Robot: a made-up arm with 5 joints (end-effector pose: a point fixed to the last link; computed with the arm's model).
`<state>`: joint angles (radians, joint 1 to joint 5).
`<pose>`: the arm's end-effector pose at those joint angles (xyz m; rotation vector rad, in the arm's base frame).
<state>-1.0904 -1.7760 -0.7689 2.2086 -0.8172</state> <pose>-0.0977 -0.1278 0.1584 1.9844 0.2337 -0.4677</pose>
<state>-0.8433 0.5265 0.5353 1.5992 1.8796</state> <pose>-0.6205 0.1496 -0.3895 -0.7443 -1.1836 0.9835</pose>
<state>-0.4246 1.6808 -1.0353 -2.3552 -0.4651</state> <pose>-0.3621 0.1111 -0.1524 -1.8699 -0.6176 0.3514</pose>
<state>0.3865 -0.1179 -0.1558 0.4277 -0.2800</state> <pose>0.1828 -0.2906 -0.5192 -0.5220 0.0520 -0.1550</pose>
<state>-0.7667 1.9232 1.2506 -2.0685 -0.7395</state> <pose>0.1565 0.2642 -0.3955 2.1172 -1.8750 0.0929</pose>
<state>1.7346 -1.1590 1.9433 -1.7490 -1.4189</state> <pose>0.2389 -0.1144 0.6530 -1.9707 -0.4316 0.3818</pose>
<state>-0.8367 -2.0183 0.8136 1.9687 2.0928</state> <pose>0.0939 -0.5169 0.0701 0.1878 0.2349 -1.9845</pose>
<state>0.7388 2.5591 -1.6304 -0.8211 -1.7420</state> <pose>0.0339 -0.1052 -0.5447 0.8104 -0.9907 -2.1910</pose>
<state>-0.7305 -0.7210 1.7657 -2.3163 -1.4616</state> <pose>0.0341 -0.1537 -0.5450 0.4071 1.0298 2.4184</pose>
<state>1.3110 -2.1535 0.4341 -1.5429 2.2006</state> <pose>-0.2409 -0.4424 0.0191 0.5158 2.7172 -0.9189</pose>
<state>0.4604 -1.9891 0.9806 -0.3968 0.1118</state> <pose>0.2371 -0.2753 0.2831 -1.6543 -0.8091 0.7638</pose>
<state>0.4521 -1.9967 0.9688 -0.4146 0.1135</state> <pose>0.2349 -0.2749 0.2829 -1.6410 -0.7886 0.7636</pose>
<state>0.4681 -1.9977 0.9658 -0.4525 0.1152</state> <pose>0.2314 -0.2762 0.2889 -1.6138 -0.7843 0.7573</pose>
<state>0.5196 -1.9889 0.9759 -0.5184 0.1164</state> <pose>0.2258 -0.2798 0.3035 -1.5676 -0.8045 0.7439</pose>
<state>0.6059 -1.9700 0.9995 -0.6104 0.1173</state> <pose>0.2171 -0.2857 0.3262 -1.5046 -0.8505 0.7289</pose>
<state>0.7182 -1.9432 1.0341 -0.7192 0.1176</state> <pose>0.2043 -0.2926 0.3550 -1.4337 -0.9170 0.7201</pose>
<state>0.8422 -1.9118 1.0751 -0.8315 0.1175</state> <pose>0.1876 -0.2990 0.3861 -1.3662 -0.9940 0.7230</pose>
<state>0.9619 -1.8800 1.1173 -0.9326 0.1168</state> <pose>0.1685 -0.3037 0.4155 -1.3134 -1.0698 0.7369</pose>
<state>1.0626 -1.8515 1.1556 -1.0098 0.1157</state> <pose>0.1502 -0.3060 0.4395 -1.2813 -1.1351 0.7562</pose>
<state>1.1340 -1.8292 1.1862 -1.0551 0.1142</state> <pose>0.1363 -0.3063 0.4562 -1.2703 -1.1843 0.7734</pose>
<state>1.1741 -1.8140 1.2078 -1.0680 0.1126</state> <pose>0.1287 -0.3053 0.4656 -1.2766 -1.2177 0.7837</pose>
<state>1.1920 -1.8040 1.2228 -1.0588 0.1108</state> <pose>0.1263 -0.3037 0.4698 -1.2930 -1.2404 0.7878</pose>
